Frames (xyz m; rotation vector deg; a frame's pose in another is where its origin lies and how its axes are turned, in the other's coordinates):
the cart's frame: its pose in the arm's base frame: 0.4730 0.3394 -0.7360 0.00 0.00 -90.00
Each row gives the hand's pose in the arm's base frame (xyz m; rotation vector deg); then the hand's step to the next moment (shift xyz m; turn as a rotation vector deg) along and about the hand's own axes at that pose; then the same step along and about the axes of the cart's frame.
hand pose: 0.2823 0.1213 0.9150 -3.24 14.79 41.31
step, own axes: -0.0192 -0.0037 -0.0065 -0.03 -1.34 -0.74
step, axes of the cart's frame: 0.0161 -0.0128 -0.0016 1.13 0.70 -0.76
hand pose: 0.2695 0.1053 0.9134 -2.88 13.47 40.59
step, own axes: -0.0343 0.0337 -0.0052 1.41 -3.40 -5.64
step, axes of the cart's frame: -0.0030 -0.0481 0.0040 2.39 2.13 -5.92
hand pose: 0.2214 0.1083 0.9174 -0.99 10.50 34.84
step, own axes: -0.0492 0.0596 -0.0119 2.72 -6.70 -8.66
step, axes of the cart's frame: -0.0202 -0.0755 -0.0008 4.57 4.57 -9.25
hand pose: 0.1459 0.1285 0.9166 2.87 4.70 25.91
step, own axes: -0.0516 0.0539 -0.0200 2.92 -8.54 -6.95
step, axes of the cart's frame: -0.0264 -0.0715 -0.0128 6.18 5.70 -7.69
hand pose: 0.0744 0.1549 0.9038 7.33 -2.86 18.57
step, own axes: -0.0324 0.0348 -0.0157 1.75 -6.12 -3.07
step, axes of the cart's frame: -0.0246 -0.0414 -0.0137 4.79 3.71 -3.64
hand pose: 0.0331 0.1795 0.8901 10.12 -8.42 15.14
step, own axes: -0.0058 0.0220 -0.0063 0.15 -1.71 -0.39
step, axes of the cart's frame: -0.0207 -0.0108 -0.0037 1.51 0.65 -0.62
